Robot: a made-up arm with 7 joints. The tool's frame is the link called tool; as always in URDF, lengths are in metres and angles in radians. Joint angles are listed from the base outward. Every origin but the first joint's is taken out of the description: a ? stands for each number. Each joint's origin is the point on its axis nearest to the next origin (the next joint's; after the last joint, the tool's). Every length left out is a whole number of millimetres.
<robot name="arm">
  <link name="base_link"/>
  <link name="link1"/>
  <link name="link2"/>
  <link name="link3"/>
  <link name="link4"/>
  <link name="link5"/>
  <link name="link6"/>
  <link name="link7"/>
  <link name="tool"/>
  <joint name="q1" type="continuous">
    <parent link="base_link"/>
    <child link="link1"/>
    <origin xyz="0 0 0" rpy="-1.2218 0 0"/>
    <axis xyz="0 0 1"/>
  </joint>
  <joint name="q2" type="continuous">
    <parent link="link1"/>
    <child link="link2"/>
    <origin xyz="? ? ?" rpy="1.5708 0 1.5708"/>
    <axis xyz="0 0 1"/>
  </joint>
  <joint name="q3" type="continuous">
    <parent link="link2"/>
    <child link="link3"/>
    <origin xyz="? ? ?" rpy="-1.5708 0 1.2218"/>
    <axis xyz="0 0 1"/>
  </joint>
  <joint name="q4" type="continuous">
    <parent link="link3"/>
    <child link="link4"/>
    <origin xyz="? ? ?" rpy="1.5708 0 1.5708"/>
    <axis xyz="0 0 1"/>
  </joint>
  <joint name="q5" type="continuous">
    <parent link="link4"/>
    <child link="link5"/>
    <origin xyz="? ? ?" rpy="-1.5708 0 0"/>
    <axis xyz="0 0 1"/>
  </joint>
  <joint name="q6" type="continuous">
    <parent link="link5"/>
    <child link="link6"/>
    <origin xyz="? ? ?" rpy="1.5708 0 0"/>
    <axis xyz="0 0 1"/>
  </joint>
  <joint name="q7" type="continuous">
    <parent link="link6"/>
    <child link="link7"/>
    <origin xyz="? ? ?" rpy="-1.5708 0 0"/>
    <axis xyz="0 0 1"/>
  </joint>
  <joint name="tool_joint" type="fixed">
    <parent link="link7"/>
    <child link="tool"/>
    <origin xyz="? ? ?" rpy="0 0 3.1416"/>
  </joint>
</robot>
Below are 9 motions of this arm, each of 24 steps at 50 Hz.
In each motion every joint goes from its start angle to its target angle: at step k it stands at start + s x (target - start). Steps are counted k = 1, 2, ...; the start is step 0. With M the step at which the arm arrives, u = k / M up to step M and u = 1 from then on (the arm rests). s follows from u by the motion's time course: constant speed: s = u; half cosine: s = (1 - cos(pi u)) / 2; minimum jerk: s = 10 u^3 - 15 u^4 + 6 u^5.
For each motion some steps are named. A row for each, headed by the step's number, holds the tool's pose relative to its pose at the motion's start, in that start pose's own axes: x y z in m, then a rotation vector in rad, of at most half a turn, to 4 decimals.
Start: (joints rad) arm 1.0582 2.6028 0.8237 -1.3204 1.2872 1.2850 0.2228
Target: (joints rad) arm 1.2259 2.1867 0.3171 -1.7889 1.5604 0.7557 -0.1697
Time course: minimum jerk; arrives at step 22
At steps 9, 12, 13, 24:
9: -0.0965 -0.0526 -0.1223 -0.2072 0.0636 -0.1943
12: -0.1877 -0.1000 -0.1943 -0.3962 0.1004 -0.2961
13: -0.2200 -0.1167 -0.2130 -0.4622 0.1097 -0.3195
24: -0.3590 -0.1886 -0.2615 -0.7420 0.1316 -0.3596

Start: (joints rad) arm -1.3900 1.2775 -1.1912 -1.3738 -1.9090 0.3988 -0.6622
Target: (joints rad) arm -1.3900 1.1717 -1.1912 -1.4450 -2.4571 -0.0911 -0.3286
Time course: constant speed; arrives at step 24
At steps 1, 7, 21, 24:
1: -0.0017 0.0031 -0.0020 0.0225 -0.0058 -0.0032
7: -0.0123 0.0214 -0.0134 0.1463 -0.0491 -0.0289
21: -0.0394 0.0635 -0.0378 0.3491 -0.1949 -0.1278
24: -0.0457 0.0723 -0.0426 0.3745 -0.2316 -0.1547

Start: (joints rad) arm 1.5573 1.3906 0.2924 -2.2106 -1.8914 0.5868 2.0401
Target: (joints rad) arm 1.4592 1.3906 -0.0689 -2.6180 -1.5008 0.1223 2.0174
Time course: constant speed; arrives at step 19
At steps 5, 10, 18, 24:
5: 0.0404 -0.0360 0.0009 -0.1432 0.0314 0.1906
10: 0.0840 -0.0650 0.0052 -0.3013 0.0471 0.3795
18: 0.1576 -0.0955 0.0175 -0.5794 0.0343 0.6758
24: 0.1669 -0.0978 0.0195 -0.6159 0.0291 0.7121

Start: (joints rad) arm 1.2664 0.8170 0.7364 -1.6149 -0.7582 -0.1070 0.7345
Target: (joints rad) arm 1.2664 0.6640 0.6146 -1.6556 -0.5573 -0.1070 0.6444
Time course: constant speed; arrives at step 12
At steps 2, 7, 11, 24:
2: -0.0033 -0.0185 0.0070 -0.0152 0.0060 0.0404
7: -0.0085 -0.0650 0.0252 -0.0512 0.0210 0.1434
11: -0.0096 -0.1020 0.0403 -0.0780 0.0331 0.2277
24: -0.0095 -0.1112 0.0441 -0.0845 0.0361 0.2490

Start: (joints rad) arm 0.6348 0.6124 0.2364 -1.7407 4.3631 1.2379 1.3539
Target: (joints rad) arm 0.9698 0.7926 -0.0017 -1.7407 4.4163 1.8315 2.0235
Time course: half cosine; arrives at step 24
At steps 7, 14, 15, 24:
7: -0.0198 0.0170 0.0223 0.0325 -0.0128 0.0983
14: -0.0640 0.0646 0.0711 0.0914 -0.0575 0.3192
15: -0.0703 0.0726 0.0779 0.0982 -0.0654 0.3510
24: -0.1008 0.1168 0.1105 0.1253 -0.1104 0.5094

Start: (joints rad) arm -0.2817 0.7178 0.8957 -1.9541 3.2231 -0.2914 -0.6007
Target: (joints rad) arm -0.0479 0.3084 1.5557 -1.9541 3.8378 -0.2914 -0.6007
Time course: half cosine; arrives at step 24
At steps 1, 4, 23, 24:
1: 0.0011 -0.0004 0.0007 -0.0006 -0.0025 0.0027
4: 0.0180 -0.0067 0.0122 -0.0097 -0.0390 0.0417
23: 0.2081 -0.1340 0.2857 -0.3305 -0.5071 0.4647
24: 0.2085 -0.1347 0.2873 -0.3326 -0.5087 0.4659

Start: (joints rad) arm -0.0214 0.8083 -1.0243 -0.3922 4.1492 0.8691 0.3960
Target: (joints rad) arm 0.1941 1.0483 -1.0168 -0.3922 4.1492 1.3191 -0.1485
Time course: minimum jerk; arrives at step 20
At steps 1, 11, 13, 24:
1: 0.0000 -0.0002 0.0002 0.0000 0.0003 -0.0009
11: -0.0166 -0.1119 0.1005 0.0035 0.1400 -0.4571
13: -0.0265 -0.1417 0.1298 0.0060 0.1800 -0.5913
24: -0.0436 -0.1803 0.1695 0.0111 0.2360 -0.7752

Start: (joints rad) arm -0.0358 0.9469 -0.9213 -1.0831 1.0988 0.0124 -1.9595
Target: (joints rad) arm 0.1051 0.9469 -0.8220 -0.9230 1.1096 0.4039 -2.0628
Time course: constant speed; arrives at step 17
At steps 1, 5, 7, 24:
1: -0.0018 -0.0070 0.0021 -0.0325 -0.0013 0.0002
5: -0.0084 -0.0349 0.0116 -0.1625 -0.0097 0.0032
7: -0.0115 -0.0490 0.0168 -0.2272 -0.0158 0.0061
24: -0.0248 -0.1191 0.0492 -0.5471 -0.0662 0.0359

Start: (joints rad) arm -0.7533 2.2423 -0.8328 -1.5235 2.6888 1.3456 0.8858
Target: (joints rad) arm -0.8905 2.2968 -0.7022 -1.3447 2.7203 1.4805 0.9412
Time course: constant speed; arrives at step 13
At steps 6, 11, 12, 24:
6: -0.0270 -0.0090 0.0697 -0.0938 -0.0318 -0.0276
11: -0.0531 -0.0075 0.1274 -0.1746 -0.0529 -0.0519
12: -0.0587 -0.0062 0.1387 -0.1910 -0.0565 -0.0569
24: -0.0643 -0.0045 0.1500 -0.2074 -0.0599 -0.0620

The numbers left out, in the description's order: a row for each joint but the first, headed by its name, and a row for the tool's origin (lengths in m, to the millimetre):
q2: 0 0 0
q3: 0.408 -0.148 0
q4: 0 -0.049 0
q5: 0.048 -0.398 0
q6: 0 0 0
q7: 0 0 0
tool: 0 0 0

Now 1 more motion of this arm.
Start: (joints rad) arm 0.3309 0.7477 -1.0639 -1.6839 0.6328 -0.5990 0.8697
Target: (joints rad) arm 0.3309 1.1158 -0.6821 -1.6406 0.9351 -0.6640 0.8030
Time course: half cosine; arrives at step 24
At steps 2, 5, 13, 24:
2: 0.0050 0.0016 0.0019 0.0053 -0.0059 -0.0049
5: 0.0307 0.0092 0.0118 0.0312 -0.0357 -0.0299
13: 0.1741 0.0280 0.0649 0.1442 -0.1991 -0.1764
24: 0.3130 0.0101 0.1109 0.2083 -0.3546 -0.3292

